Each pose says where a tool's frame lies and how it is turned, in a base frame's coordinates. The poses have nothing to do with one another.
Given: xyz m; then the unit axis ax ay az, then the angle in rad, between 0 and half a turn.
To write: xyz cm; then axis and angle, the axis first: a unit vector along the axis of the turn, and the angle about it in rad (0 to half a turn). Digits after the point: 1 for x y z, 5 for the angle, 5 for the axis.
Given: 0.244 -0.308 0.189 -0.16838 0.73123 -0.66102 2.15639
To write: 24.4 -30.8 18.9 -0.16838 0.73123 -0.66102 2.15639
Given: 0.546 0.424 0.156 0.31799 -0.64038 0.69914 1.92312
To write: 54.6 42.4 15.6 0.31799 -0.64038 0.69914 1.92312
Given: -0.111 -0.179 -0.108 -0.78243 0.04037 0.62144 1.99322
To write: -11.1 -17.9 -10.8 -0.78242 0.04037 0.62144 1.99322
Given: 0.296 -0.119 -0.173 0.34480 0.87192 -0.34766 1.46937
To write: 29.6 -11.9 -17.3 0.34480 0.87192 -0.34766 1.46937
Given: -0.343 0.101 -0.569 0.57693 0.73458 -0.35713 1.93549
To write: -34.3 10.1 -56.9 0.57693 0.73458 -0.35713 1.93549
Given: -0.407 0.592 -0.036 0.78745 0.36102 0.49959 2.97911
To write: -40.7 59.2 -3.6 0.78745 0.36102 0.49959 2.97911
